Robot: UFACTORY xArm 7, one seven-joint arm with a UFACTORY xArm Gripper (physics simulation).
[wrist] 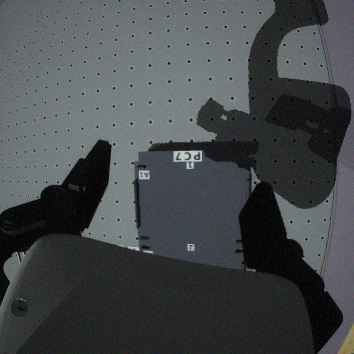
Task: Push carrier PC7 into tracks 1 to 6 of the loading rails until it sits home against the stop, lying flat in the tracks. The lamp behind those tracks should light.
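Places are measured from the arm's base along level axes (x down, y right, z back), in centimetres.
Pixels of known places: gripper, fingertip midpoint: (180, 180).
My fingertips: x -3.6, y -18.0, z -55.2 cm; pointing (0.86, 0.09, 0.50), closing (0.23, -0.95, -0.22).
Behind a point stands the place of what it marks.
The carrier PC7 (192, 210) @[x 9.5, y -17.4, z -60.5 cm], a flat blue-grey plate, shows in the lower middle of the wrist view, with its PC7 label at its upper edge, upside down in the view. Its lower part is hidden behind the gripper body. My gripper (180, 180) @[x -3.6, y -18.0, z -55.2 cm] is wide open and empty, with one finger on each side of the plate in the view. The left finger is apart from the plate's left edge; the right finger overlaps its right edge in the view. Whether it touches cannot be told. The loading rails' tracks and the lamp cannot be made out.
A pale round board (100, 65) @[x 10.6, y -4.0, z -41.9 cm] with rows of small holes lies under the carrier. Its edge curves down the right side, with a purplish surface (345, 215) @[x 11.9, y -39.2, z -61.2 cm] beyond. The arm's dark shadow falls across the upper right. Small white labels show partly at the carrier's lower left.
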